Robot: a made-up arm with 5 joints.
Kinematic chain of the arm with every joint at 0, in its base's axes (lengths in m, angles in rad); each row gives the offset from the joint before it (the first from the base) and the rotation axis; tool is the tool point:
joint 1: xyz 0 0 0.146 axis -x
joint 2: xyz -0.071 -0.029 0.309 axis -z
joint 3: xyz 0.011 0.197 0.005 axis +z
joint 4: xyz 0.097 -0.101 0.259 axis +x
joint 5: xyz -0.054 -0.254 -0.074 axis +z
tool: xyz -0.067 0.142 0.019
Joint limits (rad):
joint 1: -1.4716..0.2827
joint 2: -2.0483..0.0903
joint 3: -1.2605..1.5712
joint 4: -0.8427..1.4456
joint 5: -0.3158..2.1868
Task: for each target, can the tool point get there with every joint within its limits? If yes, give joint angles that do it. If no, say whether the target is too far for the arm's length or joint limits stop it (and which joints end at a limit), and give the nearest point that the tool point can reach.
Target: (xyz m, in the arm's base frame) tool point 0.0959 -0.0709 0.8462
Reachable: yes | joints -0.5797 -1.3226 1.1120 -0.2997 1.8112
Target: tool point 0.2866 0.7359 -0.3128
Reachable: no: joint limits stop it (at a limit: joint 1, joint 3, joint 5) | nearest point 0.0871 0.4179 0.3196 | short by 0.735 m
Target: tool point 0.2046 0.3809 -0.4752
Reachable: no: joint limits stop it (at a limit: joint 1, joint 2, joint 5) | nearest point -0.0486 -0.2566 -0.1489 | short by 0.760 m
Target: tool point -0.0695 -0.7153 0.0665
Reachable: yes | joints -1.2278 -1.5955 -0.6729 -0.5319 1.0356
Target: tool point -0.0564 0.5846 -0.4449
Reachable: no: joint limits stop it (at a limit: joint 1, joint 3, joint 5) | nearest point -0.0643 0.3699 0.2780 | short by 0.754 m
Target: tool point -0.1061 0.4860 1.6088
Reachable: no: too far | nearest point -0.0927 0.2920 1.0248 | short by 0.616 m
